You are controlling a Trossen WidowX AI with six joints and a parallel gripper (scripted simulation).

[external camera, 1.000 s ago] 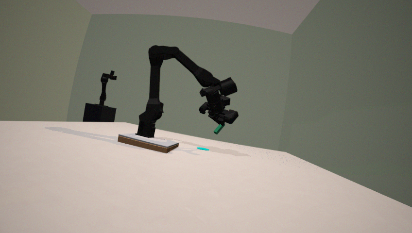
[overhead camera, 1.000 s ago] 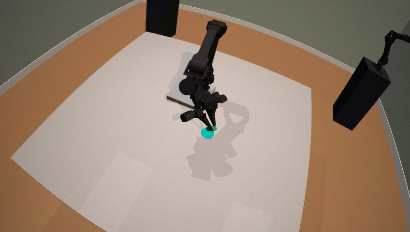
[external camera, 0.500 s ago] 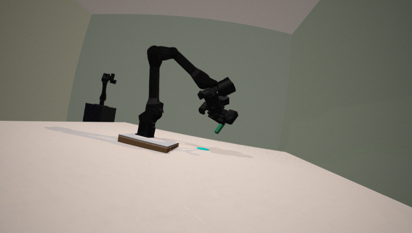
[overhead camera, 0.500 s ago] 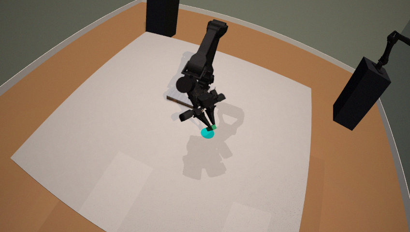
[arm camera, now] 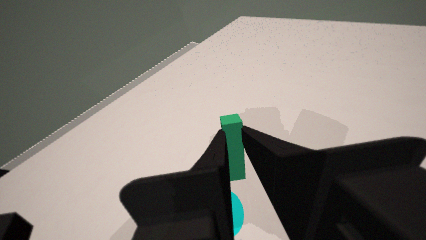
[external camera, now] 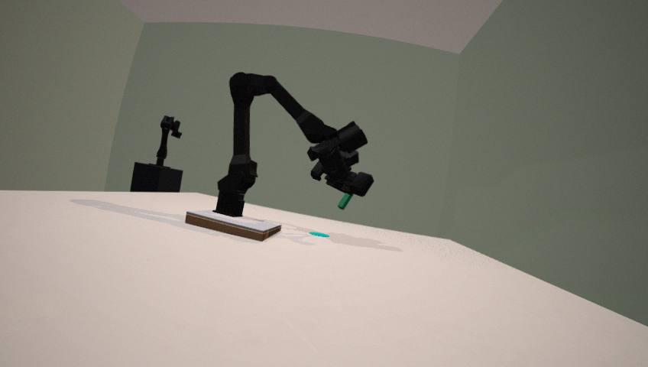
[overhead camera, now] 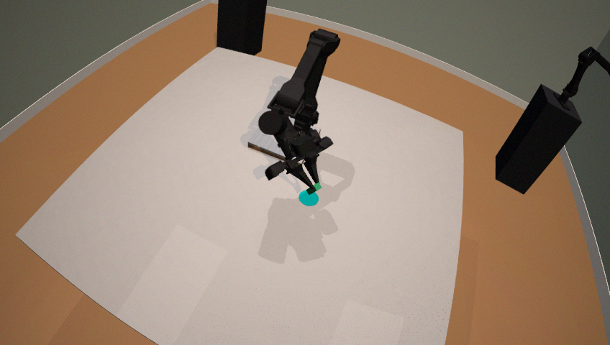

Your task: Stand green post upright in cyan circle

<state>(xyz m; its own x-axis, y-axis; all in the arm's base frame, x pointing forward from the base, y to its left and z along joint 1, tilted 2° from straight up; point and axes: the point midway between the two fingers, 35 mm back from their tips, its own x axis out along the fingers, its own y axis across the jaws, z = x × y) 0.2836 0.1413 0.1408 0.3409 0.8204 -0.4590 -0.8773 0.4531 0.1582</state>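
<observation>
My gripper tip is now 60 mm past the cyan circle, 30 mm to the left of it and 140 mm above it. From my gripper tip the other things lie so: green post: 10 mm behind, 10 mm to the right, 20 mm below.
</observation>
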